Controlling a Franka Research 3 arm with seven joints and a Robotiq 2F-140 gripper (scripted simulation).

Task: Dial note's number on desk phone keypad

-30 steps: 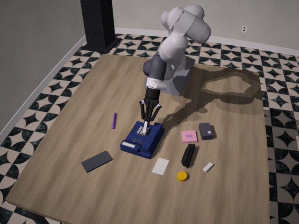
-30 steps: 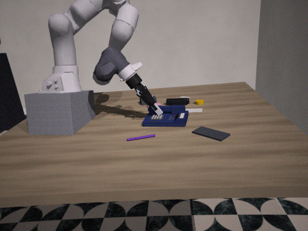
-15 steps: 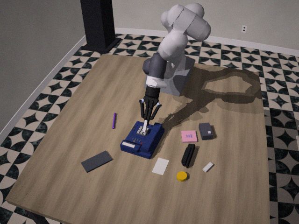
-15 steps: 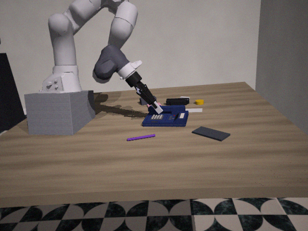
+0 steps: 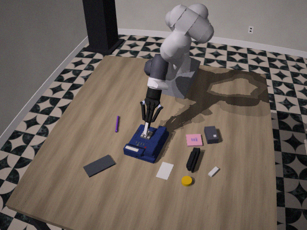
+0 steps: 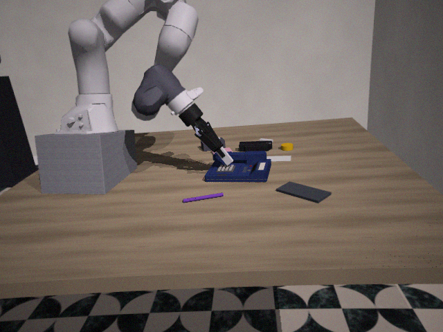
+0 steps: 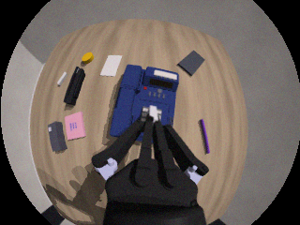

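My hand is 70 mm to the right of the handset, 40 mm short of it and 30 mm above it. Also, from my hand: purple pen 200 mm to the right, 70 mm below, 40 mm behind; black stapler 280 mm to the left, 80 mm ahead, 60 mm below; white card 180 mm ahead, 170 mm to the left, 70 mm below.
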